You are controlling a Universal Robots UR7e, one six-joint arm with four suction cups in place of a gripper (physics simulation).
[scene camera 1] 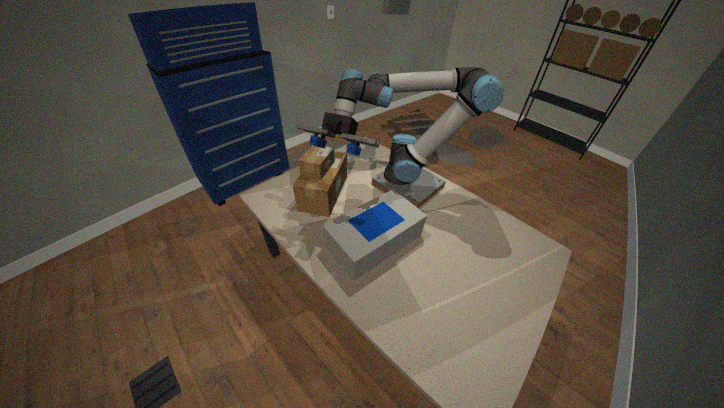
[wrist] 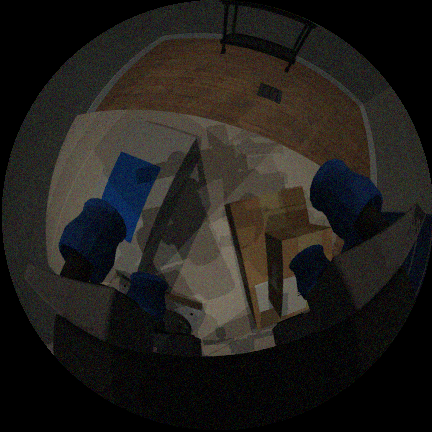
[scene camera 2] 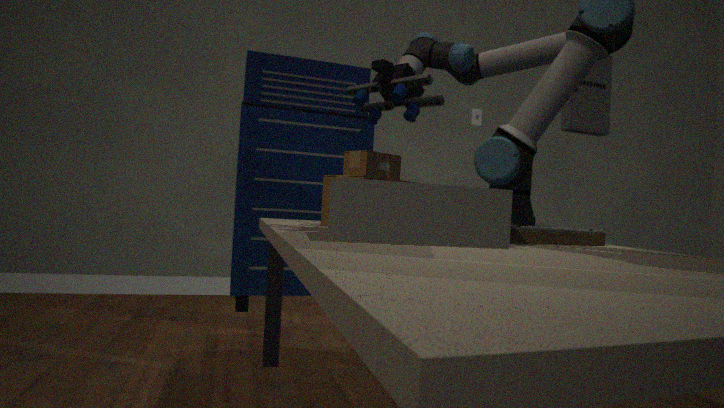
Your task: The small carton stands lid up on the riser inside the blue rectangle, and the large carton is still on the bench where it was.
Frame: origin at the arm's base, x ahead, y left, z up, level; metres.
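Where they show: end effector, tool point: [scene camera 1: 334, 150] [wrist: 222, 249] [scene camera 2: 383, 109]; arm's base, origin of the base link: [wrist: 168, 324].
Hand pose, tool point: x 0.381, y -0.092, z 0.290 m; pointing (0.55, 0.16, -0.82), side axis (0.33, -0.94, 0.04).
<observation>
Things, the pixels of their top centre, and the offset from my tool point. Level surfaces: height alone.
- small carton, middle of its top: [wrist: 309, 277] [scene camera 2: 373, 153] [scene camera 1: 316, 153] dx -0.057, dy -0.160, dz -0.102 m
- large carton, middle of its top: [wrist: 283, 268] [scene camera 2: 377, 179] [scene camera 1: 322, 167] dx -0.071, dy -0.149, dz -0.181 m
- grey riser, middle of its top: [scene camera 2: 415, 185] [wrist: 122, 194] [scene camera 1: 376, 220] dx +0.019, dy +0.219, dz -0.210 m
- blue rectangle, middle of its top: [wrist: 122, 194] [scene camera 1: 376, 220] dx +0.019, dy +0.219, dz -0.210 m
- bench, its level: dz -0.330 m
The small carton [scene camera 1: 315, 164] [scene camera 2: 355, 164] [wrist: 290, 245] stands on top of the large carton [scene camera 1: 311, 197] [scene camera 2: 325, 202] [wrist: 250, 230], which stands on the bench beside the grey riser [scene camera 1: 378, 254] [scene camera 2: 420, 215] [wrist: 172, 150]. The blue rectangle [scene camera 1: 379, 221] [wrist: 131, 195] on the riser's top has no carton on it. My gripper [scene camera 1: 335, 145] [scene camera 2: 387, 105] [wrist: 220, 250], with four blue suction cups, is tilted above the cartons. A gap shows between the cups and the small carton in the scene camera 2 view. The gripper is open and holds nothing. The riser hides most of the large carton there.
The bench [scene camera 1: 455, 283] [scene camera 2: 481, 309] carries the arm's base plate [scene camera 1: 428, 184] [scene camera 2: 562, 237], behind the riser. A tall blue tool cabinet [scene camera 1: 227, 116] [scene camera 2: 283, 167] stands behind the bench, near the cartons. A shelf rack [scene camera 1: 569, 104] stands at the far wall.
</observation>
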